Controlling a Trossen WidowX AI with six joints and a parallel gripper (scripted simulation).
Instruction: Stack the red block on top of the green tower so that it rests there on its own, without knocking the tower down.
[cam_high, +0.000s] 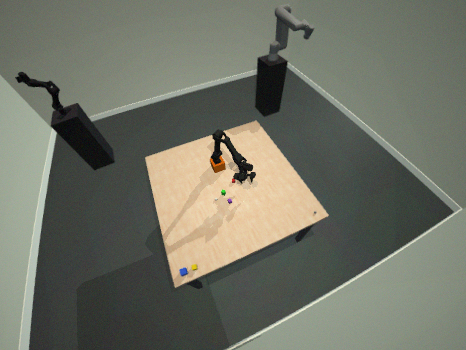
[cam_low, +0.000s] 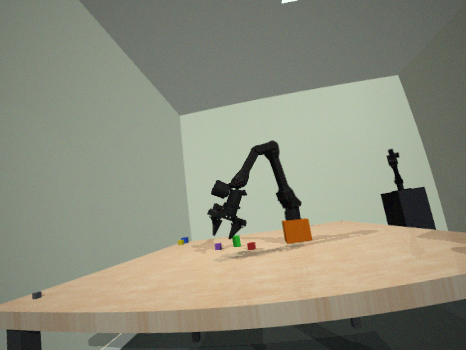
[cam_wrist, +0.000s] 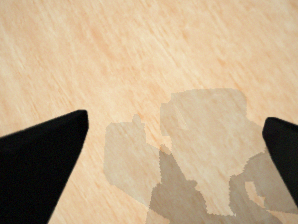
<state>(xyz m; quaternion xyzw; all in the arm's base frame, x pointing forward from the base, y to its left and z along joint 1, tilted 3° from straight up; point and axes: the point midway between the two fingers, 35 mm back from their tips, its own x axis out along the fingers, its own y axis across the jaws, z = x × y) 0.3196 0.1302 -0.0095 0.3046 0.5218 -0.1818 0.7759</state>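
The red block lies 120 mm behind my gripper tip, 70 mm to the right of it and 60 mm below it. Round my gripper tip: purple block: 50 mm ahead, 200 mm to the right, 60 mm below; then white block: 20 mm behind, 290 mm to the right, 70 mm below; then yellow block: 420 mm ahead, 660 mm to the right, 60 mm below.
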